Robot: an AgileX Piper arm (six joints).
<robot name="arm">
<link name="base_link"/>
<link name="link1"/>
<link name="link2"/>
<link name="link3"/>
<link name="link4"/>
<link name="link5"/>
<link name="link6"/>
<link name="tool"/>
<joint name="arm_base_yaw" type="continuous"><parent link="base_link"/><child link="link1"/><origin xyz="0.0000 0.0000 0.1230" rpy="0.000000 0.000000 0.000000"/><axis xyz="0 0 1"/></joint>
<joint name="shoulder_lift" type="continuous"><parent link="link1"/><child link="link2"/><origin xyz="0.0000 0.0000 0.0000" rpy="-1.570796 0.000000 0.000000"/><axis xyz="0 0 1"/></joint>
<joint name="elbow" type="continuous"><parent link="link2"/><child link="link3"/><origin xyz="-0.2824 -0.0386 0.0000" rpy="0.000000 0.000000 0.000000"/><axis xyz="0 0 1"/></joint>
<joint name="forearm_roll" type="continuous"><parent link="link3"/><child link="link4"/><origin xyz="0.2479 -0.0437 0.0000" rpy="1.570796 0.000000 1.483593"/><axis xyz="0 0 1"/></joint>
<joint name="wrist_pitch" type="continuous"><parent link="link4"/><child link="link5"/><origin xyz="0.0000 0.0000 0.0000" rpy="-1.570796 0.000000 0.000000"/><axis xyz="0 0 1"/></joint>
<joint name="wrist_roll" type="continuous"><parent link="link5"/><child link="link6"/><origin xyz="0.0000 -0.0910 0.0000" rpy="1.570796 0.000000 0.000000"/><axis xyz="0 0 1"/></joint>
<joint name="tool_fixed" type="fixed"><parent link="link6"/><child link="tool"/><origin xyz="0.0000 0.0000 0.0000" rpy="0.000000 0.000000 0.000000"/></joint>
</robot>
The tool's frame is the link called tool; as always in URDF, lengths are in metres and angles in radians. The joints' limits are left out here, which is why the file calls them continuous.
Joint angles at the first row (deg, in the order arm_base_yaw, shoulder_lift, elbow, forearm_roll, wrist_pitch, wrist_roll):
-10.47, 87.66, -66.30, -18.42, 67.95, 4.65
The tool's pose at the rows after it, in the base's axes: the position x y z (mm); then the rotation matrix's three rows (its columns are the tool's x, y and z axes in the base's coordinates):
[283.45 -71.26 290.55], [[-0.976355 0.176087 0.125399], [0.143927 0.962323 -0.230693], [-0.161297 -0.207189 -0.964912]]
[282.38 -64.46 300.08], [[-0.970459 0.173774 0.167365], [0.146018 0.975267 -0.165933], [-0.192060 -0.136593 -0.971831]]
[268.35 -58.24 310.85], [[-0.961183 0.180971 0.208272], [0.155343 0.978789 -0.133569], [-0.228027 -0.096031 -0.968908]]
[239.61 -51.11 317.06], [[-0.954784 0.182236 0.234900], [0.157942 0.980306 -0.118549], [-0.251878 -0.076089 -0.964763]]
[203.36 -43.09 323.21], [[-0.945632 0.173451 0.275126], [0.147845 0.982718 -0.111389], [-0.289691 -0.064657 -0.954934]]
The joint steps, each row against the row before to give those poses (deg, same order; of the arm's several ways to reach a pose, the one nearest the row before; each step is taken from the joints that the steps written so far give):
0.00, -0.10, -4.78, 5.82, 1.31, -2.22
0.00, -1.19, -1.02, 4.46, 0.33, -1.47
0.00, -3.74, 1.52, 2.42, 0.15, -0.23
0.00, -6.41, 4.73, 1.21, 0.28, -0.23
0.00, -8.25, 5.41, 0.89, 0.55, -0.81

